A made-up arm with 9 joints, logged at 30 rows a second.
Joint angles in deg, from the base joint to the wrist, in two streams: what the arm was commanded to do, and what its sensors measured. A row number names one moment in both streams.
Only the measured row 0 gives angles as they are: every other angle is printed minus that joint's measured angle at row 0.
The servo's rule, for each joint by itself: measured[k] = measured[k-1] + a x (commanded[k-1-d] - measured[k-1]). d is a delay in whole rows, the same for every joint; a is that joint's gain. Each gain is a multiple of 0.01, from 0.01 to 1. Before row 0 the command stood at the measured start. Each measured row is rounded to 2 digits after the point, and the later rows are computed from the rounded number. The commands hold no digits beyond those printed.
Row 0, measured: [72.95, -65.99, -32.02, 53.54, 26.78, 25.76, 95.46, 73.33, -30.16]
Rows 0 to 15, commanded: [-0.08, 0.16, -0.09, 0.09, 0.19, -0.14, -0.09, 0.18, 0.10]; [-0.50, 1.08, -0.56, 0.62, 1.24, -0.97, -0.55, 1.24, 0.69]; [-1.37, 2.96, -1.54, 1.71, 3.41, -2.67, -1.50, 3.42, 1.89]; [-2.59, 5.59, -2.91, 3.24, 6.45, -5.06, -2.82, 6.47, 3.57]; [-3.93, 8.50, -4.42, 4.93, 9.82, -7.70, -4.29, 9.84, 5.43]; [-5.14, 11.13, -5.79, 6.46, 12.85, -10.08, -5.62, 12.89, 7.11]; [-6.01, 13.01, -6.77, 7.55, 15.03, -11.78, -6.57, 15.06, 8.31]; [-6.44, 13.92, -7.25, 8.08, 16.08, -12.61, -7.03, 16.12, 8.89]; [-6.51, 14.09, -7.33, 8.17, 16.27, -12.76, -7.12, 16.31, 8.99]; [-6.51, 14.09, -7.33, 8.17, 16.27, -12.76, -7.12, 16.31, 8.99]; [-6.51, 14.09, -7.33, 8.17, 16.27, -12.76, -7.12, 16.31, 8.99]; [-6.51, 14.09, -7.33, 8.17, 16.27, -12.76, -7.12, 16.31, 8.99]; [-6.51, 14.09, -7.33, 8.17, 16.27, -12.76, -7.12, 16.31, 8.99]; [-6.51, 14.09, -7.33, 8.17, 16.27, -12.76, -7.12, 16.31, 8.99]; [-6.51, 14.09, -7.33, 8.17, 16.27, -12.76, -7.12, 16.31, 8.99]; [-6.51, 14.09, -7.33, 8.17, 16.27, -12.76, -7.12, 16.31, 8.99]
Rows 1 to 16, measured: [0.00, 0.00, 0.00, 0.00, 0.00, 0.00, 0.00, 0.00, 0.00]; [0.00, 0.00, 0.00, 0.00, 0.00, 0.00, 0.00, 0.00, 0.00]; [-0.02, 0.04, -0.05, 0.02, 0.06, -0.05, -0.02, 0.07, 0.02]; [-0.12, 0.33, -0.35, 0.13, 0.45, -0.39, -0.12, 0.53, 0.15]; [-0.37, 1.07, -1.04, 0.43, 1.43, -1.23, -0.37, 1.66, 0.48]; [-0.81, 2.34, -2.12, 0.96, 3.09, -2.65, -0.81, 3.54, 1.07]; [-1.43, 4.06, -3.45, 1.71, 5.31, -4.52, -1.44, 6.00, 1.90]; [-2.17, 6.04, -4.81, 2.61, 7.80, -6.58, -2.19, 8.69, 2.89]; [-2.94, 7.99, -5.95, 3.55, 10.19, -8.50, -2.98, 11.17, 3.92]; [-3.64, 9.65, -6.70, 4.41, 12.13, -10.02, -3.71, 13.10, 4.86]; [-4.21, 10.89, -7.07, 5.12, 13.50, -11.03, -4.32, 14.35, 5.64]; [-4.67, 11.79, -7.22, 5.70, 14.41, -11.67, -4.82, 15.11, 6.28]; [-5.04, 12.43, -7.28, 6.17, 15.02, -12.07, -5.23, 15.58, 6.79]; [-5.33, 12.89, -7.31, 6.55, 15.43, -12.33, -5.57, 15.86, 7.21]; [-5.57, 13.23, -7.32, 6.86, 15.71, -12.49, -5.85, 16.04, 7.55]; [-5.76, 13.47, -7.33, 7.11, 15.89, -12.59, -6.08, 16.15, 7.82]
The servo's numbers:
d 2
a 0.20 0.28 0.58 0.19 0.33 0.37 0.18 0.39 0.19

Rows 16 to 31, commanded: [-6.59, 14.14, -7.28, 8.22, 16.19, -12.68, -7.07, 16.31, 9.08]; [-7.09, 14.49, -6.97, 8.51, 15.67, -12.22, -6.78, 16.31, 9.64]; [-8.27, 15.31, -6.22, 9.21, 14.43, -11.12, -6.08, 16.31, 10.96]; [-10.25, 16.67, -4.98, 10.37, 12.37, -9.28, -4.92, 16.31, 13.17]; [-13.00, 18.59, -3.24, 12.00, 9.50, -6.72, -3.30, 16.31, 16.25]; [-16.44, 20.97, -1.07, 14.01, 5.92, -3.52, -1.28, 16.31, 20.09]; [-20.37, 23.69, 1.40, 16.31, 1.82, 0.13, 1.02, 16.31, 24.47]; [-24.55, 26.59, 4.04, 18.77, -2.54, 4.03, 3.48, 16.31, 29.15]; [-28.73, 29.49, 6.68, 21.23, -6.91, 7.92, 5.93, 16.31, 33.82]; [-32.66, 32.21, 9.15, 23.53, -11.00, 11.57, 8.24, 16.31, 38.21]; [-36.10, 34.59, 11.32, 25.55, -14.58, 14.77, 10.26, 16.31, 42.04]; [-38.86, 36.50, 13.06, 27.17, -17.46, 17.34, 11.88, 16.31, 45.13]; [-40.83, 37.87, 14.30, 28.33, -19.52, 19.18, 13.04, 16.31, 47.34]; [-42.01, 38.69, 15.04, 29.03, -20.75, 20.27, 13.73, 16.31, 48.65]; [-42.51, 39.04, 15.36, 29.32, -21.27, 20.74, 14.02, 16.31, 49.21]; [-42.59, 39.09, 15.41, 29.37, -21.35, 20.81, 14.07, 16.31, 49.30]
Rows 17 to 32, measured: [-5.91, 13.64, -7.33, 7.31, 16.02, -12.65, -6.27, 16.21, 8.04]; [-6.03, 13.77, -7.33, 7.47, 16.10, -12.69, -6.42, 16.25, 8.22]; [-6.14, 13.87, -7.30, 7.61, 16.13, -12.69, -6.54, 16.27, 8.38]; [-6.33, 14.04, -7.11, 7.78, 15.98, -12.52, -6.58, 16.29, 8.62]; [-6.72, 14.40, -6.59, 8.05, 15.47, -12.00, -6.49, 16.30, 9.06]; [-7.43, 15.04, -5.66, 8.49, 14.45, -10.99, -6.21, 16.30, 9.84]; [-8.54, 16.03, -4.26, 9.16, 12.82, -9.41, -5.69, 16.30, 11.06]; [-10.12, 17.41, -2.41, 10.08, 10.54, -7.23, -4.90, 16.30, 12.78]; [-12.17, 19.17, -0.20, 11.26, 7.66, -4.51, -3.83, 16.30, 15.00]; [-14.65, 21.25, 2.26, 12.69, 4.29, -1.35, -2.51, 16.30, 17.69]; [-17.47, 23.56, 4.82, 14.31, 0.59, 2.08, -0.99, 16.30, 20.75]; [-20.51, 25.98, 7.33, 16.06, -3.23, 5.59, 0.67, 16.30, 24.07]; [-23.63, 28.39, 9.64, 17.86, -6.98, 8.99, 2.40, 16.30, 27.48]; [-26.68, 30.66, 11.62, 19.63, -10.44, 12.08, 4.11, 16.30, 30.83]; [-29.51, 32.68, 13.17, 21.28, -13.44, 14.71, 5.72, 16.30, 33.97]; [-32.01, 34.36, 14.25, 22.75, -15.85, 16.77, 7.16, 16.30, 36.76]
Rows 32 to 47, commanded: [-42.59, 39.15, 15.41, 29.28, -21.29, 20.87, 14.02, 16.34, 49.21]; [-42.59, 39.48, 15.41, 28.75, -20.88, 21.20, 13.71, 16.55, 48.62]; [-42.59, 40.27, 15.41, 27.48, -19.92, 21.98, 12.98, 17.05, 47.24]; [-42.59, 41.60, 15.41, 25.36, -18.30, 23.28, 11.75, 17.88, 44.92]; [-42.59, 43.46, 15.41, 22.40, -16.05, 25.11, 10.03, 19.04, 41.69]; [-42.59, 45.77, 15.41, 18.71, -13.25, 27.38, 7.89, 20.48, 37.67]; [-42.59, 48.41, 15.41, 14.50, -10.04, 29.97, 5.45, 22.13, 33.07]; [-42.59, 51.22, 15.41, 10.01, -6.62, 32.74, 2.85, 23.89, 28.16]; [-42.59, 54.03, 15.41, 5.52, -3.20, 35.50, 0.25, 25.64, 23.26]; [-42.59, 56.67, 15.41, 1.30, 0.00, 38.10, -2.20, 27.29, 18.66]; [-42.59, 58.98, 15.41, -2.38, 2.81, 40.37, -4.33, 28.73, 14.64]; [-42.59, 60.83, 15.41, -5.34, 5.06, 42.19, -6.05, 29.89, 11.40]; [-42.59, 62.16, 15.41, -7.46, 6.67, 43.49, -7.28, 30.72, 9.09]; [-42.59, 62.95, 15.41, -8.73, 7.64, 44.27, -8.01, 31.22, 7.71]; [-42.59, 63.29, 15.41, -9.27, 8.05, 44.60, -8.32, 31.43, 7.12]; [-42.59, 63.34, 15.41, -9.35, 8.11, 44.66, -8.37, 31.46, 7.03]
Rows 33 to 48, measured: [-34.11, 35.67, 14.89, 24.00, -17.64, 18.24, 8.39, 16.30, 39.13]; [-35.81, 36.63, 15.19, 25.02, -18.86, 19.19, 9.41, 16.30, 41.06]; [-37.17, 37.34, 15.32, 25.83, -19.66, 19.81, 10.24, 16.32, 42.61]; [-38.25, 37.94, 15.37, 26.38, -20.06, 20.32, 10.86, 16.41, 43.75]; [-39.12, 38.59, 15.39, 26.59, -20.01, 20.93, 11.24, 16.66, 44.41]; [-39.81, 39.43, 15.40, 26.36, -19.45, 21.80, 11.33, 17.14, 44.51]; [-40.37, 40.56, 15.41, 25.61, -18.33, 23.02, 11.10, 17.88, 43.97]; [-40.81, 42.02, 15.41, 24.30, -16.65, 24.63, 10.52, 18.89, 42.77]; [-41.17, 43.81, 15.41, 22.44, -14.47, 26.61, 9.61, 20.15, 40.93]; [-41.45, 45.88, 15.41, 20.08, -11.88, 28.88, 8.39, 21.61, 38.50]; [-41.68, 48.16, 15.41, 17.31, -9.02, 31.33, 6.92, 23.18, 35.60]; [-41.86, 50.54, 15.41, 14.27, -6.04, 33.83, 5.28, 24.78, 32.38]; [-42.01, 52.90, 15.41, 11.11, -3.12, 36.25, 3.55, 26.32, 29.01]; [-42.13, 55.12, 15.41, 7.98, -0.42, 38.45, 1.82, 27.71, 25.66]; [-42.22, 57.09, 15.41, 5.05, 1.92, 40.31, 0.18, 28.88, 22.51]; [-42.29, 58.73, 15.41, 2.43, 3.81, 41.78, -1.29, 29.79, 19.70]
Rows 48 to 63, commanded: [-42.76, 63.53, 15.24, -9.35, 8.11, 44.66, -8.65, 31.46, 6.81]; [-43.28, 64.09, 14.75, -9.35, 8.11, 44.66, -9.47, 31.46, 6.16]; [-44.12, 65.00, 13.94, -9.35, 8.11, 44.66, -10.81, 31.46, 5.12]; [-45.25, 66.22, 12.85, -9.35, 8.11, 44.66, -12.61, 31.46, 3.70]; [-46.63, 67.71, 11.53, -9.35, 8.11, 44.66, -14.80, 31.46, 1.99]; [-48.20, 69.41, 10.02, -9.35, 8.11, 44.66, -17.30, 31.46, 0.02]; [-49.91, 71.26, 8.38, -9.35, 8.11, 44.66, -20.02, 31.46, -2.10]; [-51.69, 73.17, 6.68, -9.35, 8.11, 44.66, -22.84, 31.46, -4.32]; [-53.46, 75.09, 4.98, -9.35, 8.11, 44.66, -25.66, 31.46, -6.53]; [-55.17, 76.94, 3.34, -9.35, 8.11, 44.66, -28.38, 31.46, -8.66]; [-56.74, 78.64, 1.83, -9.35, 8.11, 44.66, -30.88, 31.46, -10.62]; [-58.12, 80.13, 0.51, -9.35, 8.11, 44.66, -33.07, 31.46, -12.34]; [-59.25, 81.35, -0.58, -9.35, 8.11, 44.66, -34.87, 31.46, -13.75]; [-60.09, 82.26, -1.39, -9.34, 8.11, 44.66, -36.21, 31.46, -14.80]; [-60.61, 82.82, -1.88, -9.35, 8.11, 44.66, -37.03, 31.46, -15.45]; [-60.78, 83.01, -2.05, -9.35, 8.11, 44.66, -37.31, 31.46, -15.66]
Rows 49 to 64, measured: [-42.35, 60.01, 15.41, 0.21, 5.21, 42.82, -2.56, 30.43, 17.31]; [-42.40, 60.94, 15.41, -1.61, 6.17, 43.50, -3.61, 30.83, 15.36]; [-42.47, 61.67, 15.31, -3.08, 6.81, 43.93, -4.52, 31.08, 13.74]; [-42.63, 62.35, 14.99, -4.27, 7.24, 44.20, -5.41, 31.23, 12.30]; [-42.93, 63.09, 14.38, -5.24, 7.53, 44.37, -6.38, 31.32, 10.94]; [-43.39, 63.97, 13.49, -6.02, 7.72, 44.48, -7.50, 31.37, 9.56]; [-44.04, 65.02, 12.35, -6.65, 7.85, 44.55, -8.81, 31.41, 8.12]; [-44.87, 66.25, 11.00, -7.16, 7.94, 44.59, -10.34, 31.43, 6.58]; [-45.88, 67.65, 9.48, -7.58, 8.00, 44.62, -12.08, 31.44, 4.93]; [-47.04, 69.20, 7.86, -7.92, 8.04, 44.63, -14.02, 31.45, 3.17]; [-48.32, 70.85, 6.19, -8.19, 8.06, 44.64, -16.12, 31.45, 1.33]; [-49.69, 72.56, 4.54, -8.41, 8.08, 44.65, -18.33, 31.45, -0.57]; [-51.10, 74.26, 2.97, -8.59, 8.09, 44.65, -20.59, 31.45, -2.48]; [-52.50, 75.90, 1.54, -8.73, 8.10, 44.65, -22.84, 31.45, -4.35]; [-53.85, 77.43, 0.31, -8.85, 8.10, 44.65, -25.01, 31.45, -6.14]; [-55.10, 78.78, -0.68, -8.94, 8.10, 44.65, -27.03, 31.45, -7.79]
